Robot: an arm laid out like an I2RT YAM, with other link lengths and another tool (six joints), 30 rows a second.
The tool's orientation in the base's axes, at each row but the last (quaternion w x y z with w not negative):
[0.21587, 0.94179, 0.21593, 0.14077]
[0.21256, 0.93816, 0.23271, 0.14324]
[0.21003, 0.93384, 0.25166, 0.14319]
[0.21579, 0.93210, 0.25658, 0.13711]
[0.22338, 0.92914, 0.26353, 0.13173]
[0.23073, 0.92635, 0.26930, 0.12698]
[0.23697, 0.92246, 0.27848, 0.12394]
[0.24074, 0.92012, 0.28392, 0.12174]
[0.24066, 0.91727, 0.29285, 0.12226]
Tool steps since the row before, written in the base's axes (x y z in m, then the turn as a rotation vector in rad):
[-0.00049, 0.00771, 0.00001, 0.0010, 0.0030, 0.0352]
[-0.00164, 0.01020, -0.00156, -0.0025, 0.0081, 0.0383]
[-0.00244, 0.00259, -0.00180, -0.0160, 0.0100, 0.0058]
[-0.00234, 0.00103, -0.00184, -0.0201, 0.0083, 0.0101]
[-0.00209, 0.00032, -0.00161, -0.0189, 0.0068, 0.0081]
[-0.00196, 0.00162, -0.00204, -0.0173, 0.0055, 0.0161]
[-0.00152, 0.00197, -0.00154, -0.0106, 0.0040, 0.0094]
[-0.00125, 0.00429, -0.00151, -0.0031, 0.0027, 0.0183]
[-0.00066, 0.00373, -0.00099, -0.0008, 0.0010, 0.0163]
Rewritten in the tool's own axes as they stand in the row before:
[0.00318, -0.00644, -0.00285, 0.0083, 0.0144, -0.0312]
[0.00341, -0.00952, -0.00264, 0.0084, 0.0104, -0.0369]
[-0.00095, -0.00387, -0.00017, -0.0071, -0.0117, -0.0142]
[-0.00166, -0.00265, 0.00040, -0.0108, -0.0101, -0.0189]
[-0.00176, -0.00192, 0.00053, -0.0109, -0.0094, -0.0162]
[-0.00094, -0.00309, 0.00047, -0.0094, -0.0038, -0.0221]
[-0.00026, -0.00291, 0.00005, -0.0054, -0.0030, -0.0134]
[0.00135, -0.00445, -0.00076, 0.0007, 0.0060, -0.0178]
[0.00161, -0.00348, -0.00078, 0.0013, 0.0073, -0.0146]

